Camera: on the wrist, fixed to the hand. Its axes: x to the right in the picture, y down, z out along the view.
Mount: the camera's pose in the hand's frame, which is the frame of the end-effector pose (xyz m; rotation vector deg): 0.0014 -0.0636 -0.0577 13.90 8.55 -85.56
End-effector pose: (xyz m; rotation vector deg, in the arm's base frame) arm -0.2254 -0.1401 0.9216 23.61 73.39 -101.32
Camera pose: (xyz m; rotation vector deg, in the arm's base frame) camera -0.2901 -0.0851 0.9344 21.01 -69.69 137.13
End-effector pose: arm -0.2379 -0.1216 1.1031 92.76 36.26 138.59
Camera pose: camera -0.2973 -0.0787 1.0582 27.80 83.96 74.44
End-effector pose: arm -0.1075 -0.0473 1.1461 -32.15 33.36 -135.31
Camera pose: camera -0.1689 0.0115 1.1335 30.69 9.00 132.91
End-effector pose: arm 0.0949 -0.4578 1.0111 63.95 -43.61 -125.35
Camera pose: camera 0.1285 -0.4287 0.9376 -85.09 -0.78 105.98
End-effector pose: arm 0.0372 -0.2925 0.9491 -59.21 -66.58 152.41
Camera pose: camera 0.0580 -0.2103 0.9627 -5.54 -52.10 80.61
